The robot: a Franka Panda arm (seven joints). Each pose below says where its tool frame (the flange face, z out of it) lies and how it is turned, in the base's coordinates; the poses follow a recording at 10 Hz.
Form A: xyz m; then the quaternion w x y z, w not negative.
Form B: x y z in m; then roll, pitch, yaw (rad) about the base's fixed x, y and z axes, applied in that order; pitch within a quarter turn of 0, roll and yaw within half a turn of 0. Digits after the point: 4 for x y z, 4 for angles.
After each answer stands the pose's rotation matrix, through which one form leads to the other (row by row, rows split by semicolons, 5 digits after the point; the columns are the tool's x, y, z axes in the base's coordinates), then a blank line. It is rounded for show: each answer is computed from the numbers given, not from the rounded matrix.
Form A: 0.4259 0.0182 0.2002 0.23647 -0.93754 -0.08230 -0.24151
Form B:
0.4259 0.0182 0.2002 -2.6596 -0.5141 0.0461
0.86980 0.26854 0.41393; 0.04010 -0.87462 0.48315; 0.49177 -0.40365 -0.77151

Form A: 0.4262 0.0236 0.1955 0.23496 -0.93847 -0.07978 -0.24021
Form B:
0.4262 0.0236 0.1955 -2.6620 -0.5102 0.0423
0.87187 0.26262 0.41337; 0.03686 -0.87686 0.47933; 0.48835 -0.40268 -0.77419

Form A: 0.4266 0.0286 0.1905 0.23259 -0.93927 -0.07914 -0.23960
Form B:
0.4266 0.0286 0.1905 -2.6672 -0.5086 0.0426
0.87266 0.26013 0.41328; 0.03721 -0.87928 0.47485; 0.48691 -0.39901 -0.77699

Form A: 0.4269 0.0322 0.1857 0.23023 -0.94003 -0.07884 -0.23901
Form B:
0.4269 0.0322 0.1857 -2.6725 -0.5071 0.0437
0.87332 0.25828 0.41305; 0.03817 -0.88156 0.47053; 0.48565 -0.39516 -0.77974

